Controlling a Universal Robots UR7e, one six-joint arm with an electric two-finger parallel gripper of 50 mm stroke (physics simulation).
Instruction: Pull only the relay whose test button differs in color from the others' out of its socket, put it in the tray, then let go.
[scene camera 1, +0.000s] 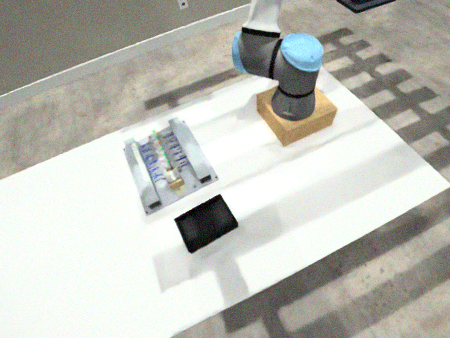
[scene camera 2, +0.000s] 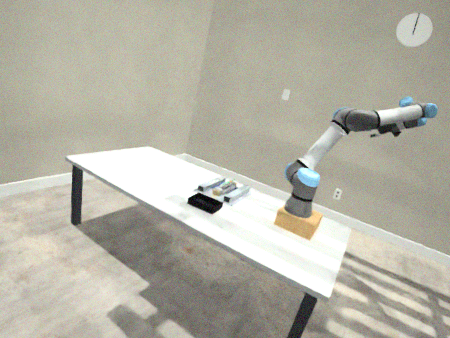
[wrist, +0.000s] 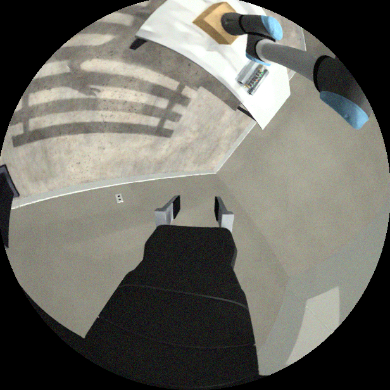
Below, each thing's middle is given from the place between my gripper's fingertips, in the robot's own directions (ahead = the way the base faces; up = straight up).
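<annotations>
Grey panel (scene camera 1: 168, 196): 560 mm below my hand, 590 mm to the left of it, 660 mm ahead of it.
</annotations>
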